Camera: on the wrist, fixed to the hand. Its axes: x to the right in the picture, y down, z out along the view.
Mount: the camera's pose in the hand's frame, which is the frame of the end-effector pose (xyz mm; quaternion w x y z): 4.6 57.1 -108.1 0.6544 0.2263 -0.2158 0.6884
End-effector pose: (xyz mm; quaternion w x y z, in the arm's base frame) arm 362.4 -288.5 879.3 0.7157 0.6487 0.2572 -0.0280
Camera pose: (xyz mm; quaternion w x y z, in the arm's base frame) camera 351.9 -176.3 926.8 0.3964 0.7575 -0.4391 0.2762
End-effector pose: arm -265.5 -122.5 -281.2 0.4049 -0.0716 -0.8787 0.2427
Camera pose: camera -191.9 -31.4 -245.8 0.0755 0.5077 0.5582 -0.6519
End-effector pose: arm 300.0 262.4 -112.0 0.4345 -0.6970 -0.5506 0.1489
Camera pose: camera 412.2 217.9 -92.2 0.2208 -0.7047 0.0594 0.6716
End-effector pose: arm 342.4 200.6 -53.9 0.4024 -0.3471 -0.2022 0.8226
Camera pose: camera 389.9 176.1 -163.9 0.2681 0.0978 -0.2060 -0.9360
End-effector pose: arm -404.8 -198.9 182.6 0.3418 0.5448 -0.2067 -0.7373
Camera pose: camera -287.6 -233.8 183.5 0.5634 0.1325 -0.7510 -0.3180
